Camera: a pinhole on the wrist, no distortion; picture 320 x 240 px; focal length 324.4 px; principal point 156.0 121.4 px. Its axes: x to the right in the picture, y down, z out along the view. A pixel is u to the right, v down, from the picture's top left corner.
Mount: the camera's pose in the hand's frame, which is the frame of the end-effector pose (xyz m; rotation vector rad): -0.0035 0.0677 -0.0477 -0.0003 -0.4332 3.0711
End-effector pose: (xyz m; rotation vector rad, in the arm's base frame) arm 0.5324 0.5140 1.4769 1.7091 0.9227 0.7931
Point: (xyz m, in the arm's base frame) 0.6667 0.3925 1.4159
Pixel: 207 129
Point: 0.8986 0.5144 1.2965
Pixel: 27 148
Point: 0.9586 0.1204 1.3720
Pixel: 232 28
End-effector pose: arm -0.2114 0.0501 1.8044 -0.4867 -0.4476 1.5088
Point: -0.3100 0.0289 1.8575
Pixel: 202 67
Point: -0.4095 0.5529 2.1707
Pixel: outside the picture
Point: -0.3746 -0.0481 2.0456
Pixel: 252 100
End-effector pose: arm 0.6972 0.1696 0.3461 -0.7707 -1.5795 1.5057
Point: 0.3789 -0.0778 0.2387
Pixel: outside the picture
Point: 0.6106 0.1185 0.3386
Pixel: 151 150
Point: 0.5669 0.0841 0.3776
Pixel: 155 172
